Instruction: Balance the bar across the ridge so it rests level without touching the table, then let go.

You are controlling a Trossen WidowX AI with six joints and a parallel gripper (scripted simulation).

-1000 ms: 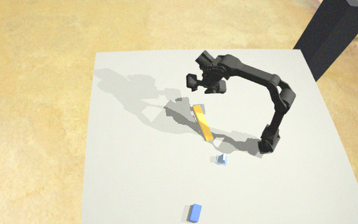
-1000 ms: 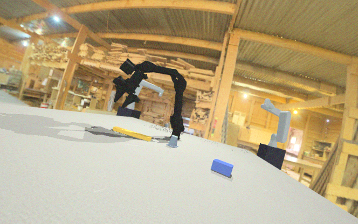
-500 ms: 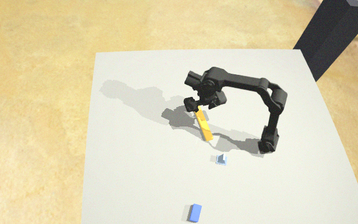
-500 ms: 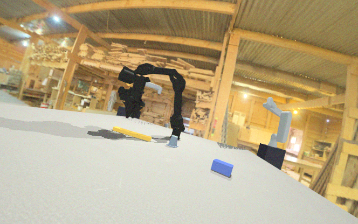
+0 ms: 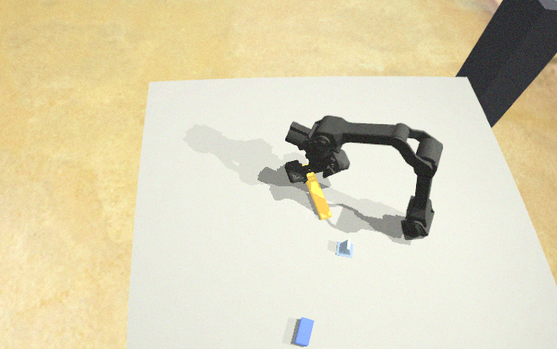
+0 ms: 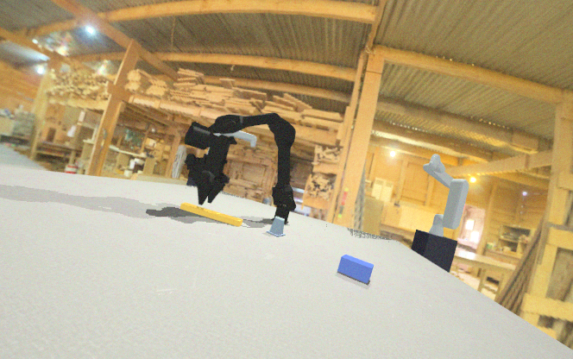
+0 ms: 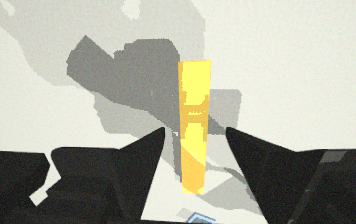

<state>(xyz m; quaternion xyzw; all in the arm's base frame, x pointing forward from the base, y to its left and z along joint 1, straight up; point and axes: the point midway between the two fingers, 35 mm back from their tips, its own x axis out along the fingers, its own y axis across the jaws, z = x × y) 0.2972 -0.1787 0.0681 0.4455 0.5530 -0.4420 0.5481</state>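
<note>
Now: gripper tip 10 mm past the bar, 30 mm to the right of it and 30 mm above it. From my gripper tip the other things lie so: blue block: 80 mm ahead, 440 mm to the left, 20 mm below.
</note>
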